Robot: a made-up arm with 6 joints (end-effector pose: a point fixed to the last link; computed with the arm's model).
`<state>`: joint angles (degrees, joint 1 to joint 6).
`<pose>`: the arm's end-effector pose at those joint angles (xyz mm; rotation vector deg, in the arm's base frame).
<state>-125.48 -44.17 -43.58 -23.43 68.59 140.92</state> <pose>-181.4 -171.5 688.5 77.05 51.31 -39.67</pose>
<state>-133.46 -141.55 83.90 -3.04 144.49 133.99</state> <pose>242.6 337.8 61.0 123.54 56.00 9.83</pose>
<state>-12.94 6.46 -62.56 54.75 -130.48 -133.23</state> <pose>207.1 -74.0 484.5 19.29 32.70 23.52</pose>
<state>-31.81 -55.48 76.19 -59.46 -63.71 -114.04</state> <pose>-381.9 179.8 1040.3 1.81 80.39 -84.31</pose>
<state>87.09 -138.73 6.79 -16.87 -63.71 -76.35</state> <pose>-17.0 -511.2 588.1 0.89 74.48 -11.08</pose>
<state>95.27 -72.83 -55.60 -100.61 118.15 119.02</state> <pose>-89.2 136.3 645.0 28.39 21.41 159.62</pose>
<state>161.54 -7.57 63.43 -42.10 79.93 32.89</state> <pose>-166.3 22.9 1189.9 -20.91 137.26 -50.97</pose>
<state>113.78 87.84 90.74 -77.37 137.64 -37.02</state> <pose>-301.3 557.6 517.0 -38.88 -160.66 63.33</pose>
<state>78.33 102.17 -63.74 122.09 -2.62 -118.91</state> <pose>-147.1 -106.0 356.7 -127.29 -108.69 -14.89</pose>
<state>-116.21 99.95 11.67 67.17 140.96 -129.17</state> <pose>-154.7 -338.2 131.0 80.34 105.90 -84.47</pose>
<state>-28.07 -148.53 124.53 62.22 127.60 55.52</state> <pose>-42.4 20.6 -76.4 71.25 -59.41 -140.76</pose>
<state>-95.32 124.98 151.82 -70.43 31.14 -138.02</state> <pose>-61.9 -608.1 488.6 106.83 66.32 -10.98</pose>
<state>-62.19 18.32 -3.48 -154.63 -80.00 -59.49</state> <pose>258.2 -329.3 616.1 12.75 126.93 12.84</pose>
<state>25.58 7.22 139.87 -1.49 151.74 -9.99</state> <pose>-247.5 -160.3 1101.8 -101.54 -13.46 -130.24</pose>
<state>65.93 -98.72 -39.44 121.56 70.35 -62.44</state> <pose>-146.0 -100.9 876.6 83.35 -46.75 -48.34</pose>
